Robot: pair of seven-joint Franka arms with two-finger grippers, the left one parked.
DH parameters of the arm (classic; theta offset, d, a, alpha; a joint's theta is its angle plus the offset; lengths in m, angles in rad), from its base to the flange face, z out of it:
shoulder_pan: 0 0.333 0 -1.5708
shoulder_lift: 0 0 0 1.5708
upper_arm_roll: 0 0.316 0.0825 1.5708
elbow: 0 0 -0.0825 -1.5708
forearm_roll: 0 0.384 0 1.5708
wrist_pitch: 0 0 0.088 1.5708
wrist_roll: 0 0.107 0 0
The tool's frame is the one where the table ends.
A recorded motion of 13 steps. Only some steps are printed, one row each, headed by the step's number.
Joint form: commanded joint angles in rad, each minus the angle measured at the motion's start. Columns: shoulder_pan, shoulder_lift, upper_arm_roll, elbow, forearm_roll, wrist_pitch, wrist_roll.
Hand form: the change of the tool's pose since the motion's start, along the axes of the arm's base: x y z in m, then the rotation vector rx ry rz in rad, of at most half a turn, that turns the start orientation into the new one. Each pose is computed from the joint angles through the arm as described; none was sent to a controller.
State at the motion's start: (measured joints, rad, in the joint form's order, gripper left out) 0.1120 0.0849 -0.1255 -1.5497 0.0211 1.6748 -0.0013
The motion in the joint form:
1: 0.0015 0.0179 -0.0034 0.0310 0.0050 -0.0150 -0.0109
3: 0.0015 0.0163 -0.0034 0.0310 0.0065 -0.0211 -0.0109
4: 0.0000 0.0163 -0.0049 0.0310 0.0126 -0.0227 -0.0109
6: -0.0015 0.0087 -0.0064 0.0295 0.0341 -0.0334 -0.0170
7: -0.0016 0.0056 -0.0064 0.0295 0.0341 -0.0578 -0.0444
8: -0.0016 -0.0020 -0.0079 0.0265 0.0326 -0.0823 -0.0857
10: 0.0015 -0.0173 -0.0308 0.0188 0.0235 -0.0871 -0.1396
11: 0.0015 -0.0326 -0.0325 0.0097 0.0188 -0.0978 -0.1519
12: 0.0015 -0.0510 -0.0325 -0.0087 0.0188 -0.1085 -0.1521
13: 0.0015 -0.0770 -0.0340 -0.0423 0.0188 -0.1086 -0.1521
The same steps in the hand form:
1: 0.0045 0.0002 0.0030 0.0020 0.0016 0.0093
3: 0.0034 0.0003 0.0034 0.0038 0.0060 0.0093
4: 0.0032 -0.0008 0.0033 0.0098 0.0075 0.0060
6: 0.0001 -0.0006 0.0061 0.0320 0.0114 0.0085
7: -0.0033 -0.0006 0.0057 0.0324 0.0320 0.0365
8: -0.0081 -0.0017 0.0066 0.0320 0.0508 0.0771
10: -0.0133 -0.0140 0.0114 0.0228 0.0470 0.1114
11: -0.0191 -0.0159 0.0148 0.0207 0.0516 0.1223
12: -0.0259 -0.0164 0.0156 0.0248 0.0622 0.1227
13: -0.0344 -0.0181 0.0141 0.0297 0.0697 0.1212

